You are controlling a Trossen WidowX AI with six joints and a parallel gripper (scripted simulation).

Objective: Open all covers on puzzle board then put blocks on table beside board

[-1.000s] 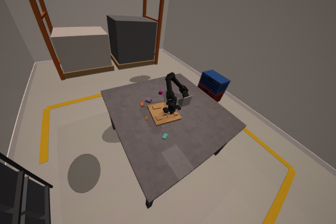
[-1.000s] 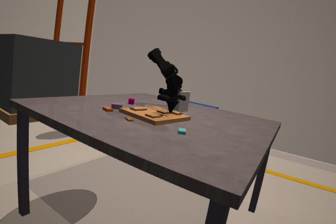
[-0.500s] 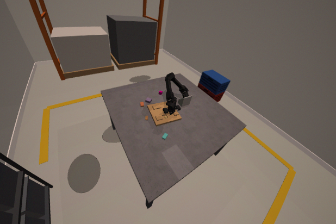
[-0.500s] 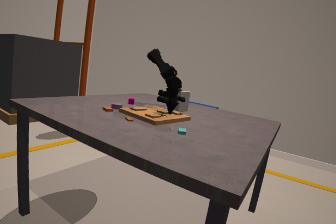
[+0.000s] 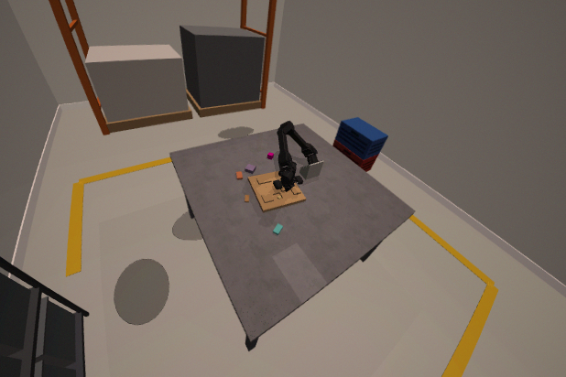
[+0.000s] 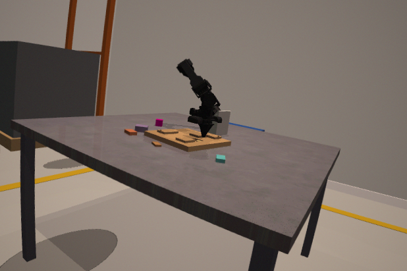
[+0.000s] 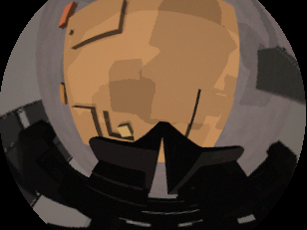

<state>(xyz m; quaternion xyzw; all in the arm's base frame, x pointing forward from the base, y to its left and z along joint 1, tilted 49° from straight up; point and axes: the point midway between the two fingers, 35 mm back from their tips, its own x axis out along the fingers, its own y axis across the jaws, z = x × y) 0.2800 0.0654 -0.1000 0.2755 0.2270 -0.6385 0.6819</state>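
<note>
Now: the tan puzzle board 5 cm ahead of my gripper tip, 6 cm to the right of it and 1 cm below it. Also, from my gripper tip: teal block (17 cm ahead, 22 cm to the left, 2 cm below); purple block (14 cm ahead, 29 cm to the right, 1 cm below); orange block (23 cm ahead, 25 cm to the right, 2 cm below).
</note>
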